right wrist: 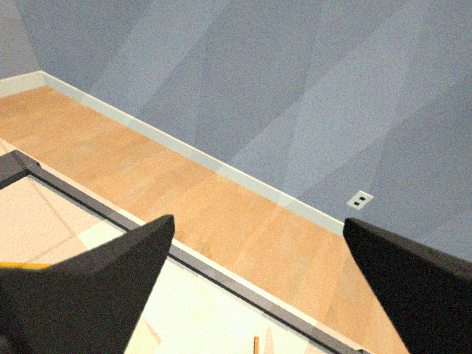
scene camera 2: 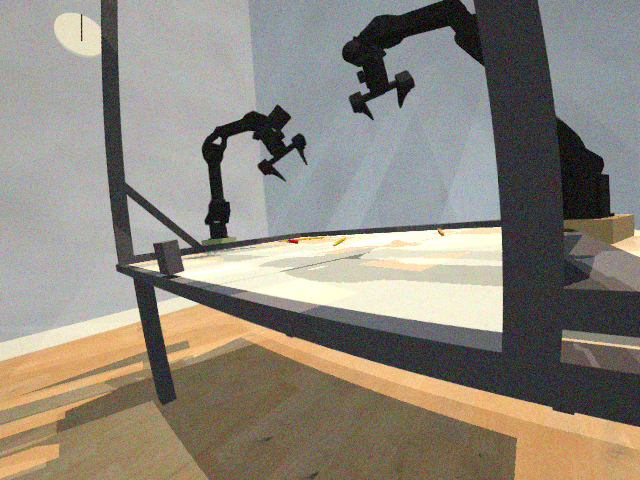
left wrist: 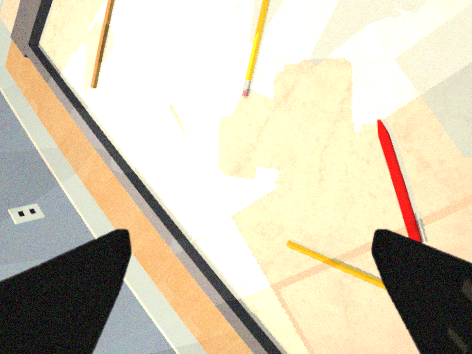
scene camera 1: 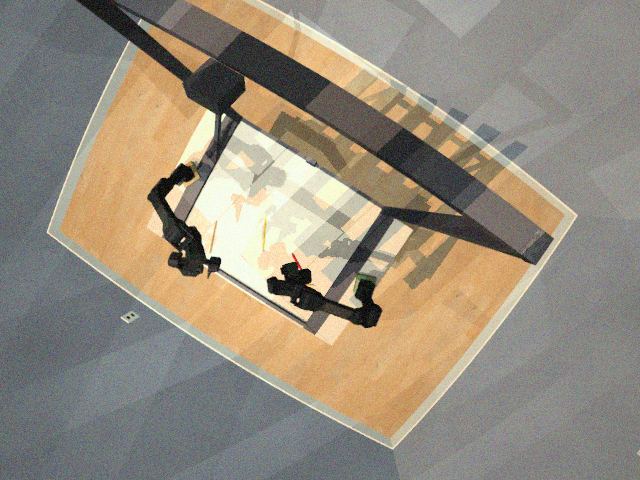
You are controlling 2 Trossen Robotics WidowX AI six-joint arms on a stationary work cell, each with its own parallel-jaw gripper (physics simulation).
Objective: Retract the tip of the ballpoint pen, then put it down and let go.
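Where they show: left gripper, fingertip midpoint: [scene camera 2: 296,172] [left wrist: 252,241]; right gripper, fingertip midpoint: [right wrist: 258,224] [scene camera 2: 386,113] [scene camera 1: 196,276]; left arm's base, origin of the base link: [scene camera 2: 219,238] [scene camera 1: 365,286]; right arm's base, origin of the base link: [scene camera 2: 581,217] [scene camera 1: 187,174].
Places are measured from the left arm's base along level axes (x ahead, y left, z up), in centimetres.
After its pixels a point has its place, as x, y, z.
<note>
The red pen [scene camera 1: 295,260] {37.4, -4.9, -2.8} [scene camera 2: 293,241] {36.9, -5.4, -3.2} [left wrist: 397,185] {35.9, -3.1, -2.8} lies on the table. In the left wrist view it has a tapered upper end and a grey clip strip near its lower end, which the right-hand finger hides. Whether its tip is out cannot be told. My left gripper [scene camera 2: 295,172] {39.7, -3.3, 19.9} [left wrist: 252,241] {39.7, -3.3, 19.9} is open and empty above the table; the pen is toward its right-hand finger in the left wrist view. My right gripper [scene camera 2: 386,113] {71.0, 0.6, 35.0} [right wrist: 258,224] {71.0, 0.6, 35.0} is open and empty, high near the table edge, away from the pen.
A yellow pencil [scene camera 1: 264,235] {55.5, -14.3, -3.2} [scene camera 2: 339,241] {56.1, -16.8, -3.4} [left wrist: 257,45] {55.2, -11.6, -3.3} and a brown stick [scene camera 1: 212,236] {83.1, -8.0, -3.0} [scene camera 2: 440,231] {82.7, -9.4, -3.2} [left wrist: 102,45] {82.6, -5.9, -3.4} [right wrist: 256,345] {83.3, -0.2, -3.1} lie on the table. A thin orange-yellow stick [scene camera 2: 312,238] {38.9, 7.5, -3.5} [left wrist: 335,263] {37.9, 7.5, -3.2} [right wrist: 20,265] {38.2, 7.5, -3.2} lies close to the pen. Dark frame bars edge the table.
</note>
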